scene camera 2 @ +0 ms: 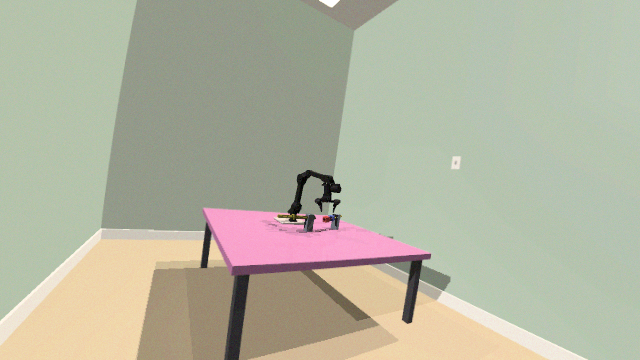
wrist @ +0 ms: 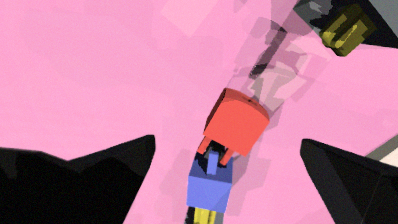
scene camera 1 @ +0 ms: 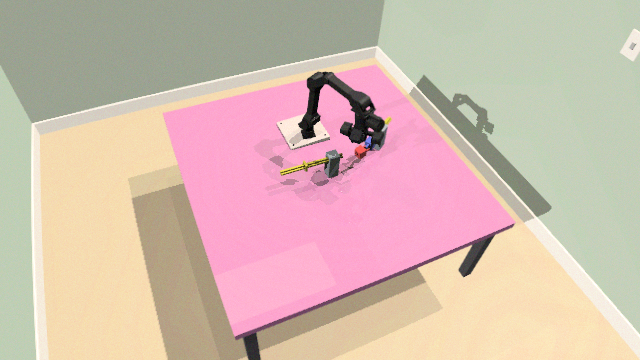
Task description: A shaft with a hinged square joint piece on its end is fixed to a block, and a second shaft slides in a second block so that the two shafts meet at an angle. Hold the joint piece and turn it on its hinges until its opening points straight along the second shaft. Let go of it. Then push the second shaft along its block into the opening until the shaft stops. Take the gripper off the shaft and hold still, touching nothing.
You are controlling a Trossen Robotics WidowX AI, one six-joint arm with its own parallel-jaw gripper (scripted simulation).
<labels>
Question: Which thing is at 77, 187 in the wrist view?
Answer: My gripper.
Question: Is my gripper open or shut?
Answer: Open.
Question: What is my gripper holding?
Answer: Nothing.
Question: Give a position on a red square joint piece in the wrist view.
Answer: At 236, 121
</labels>
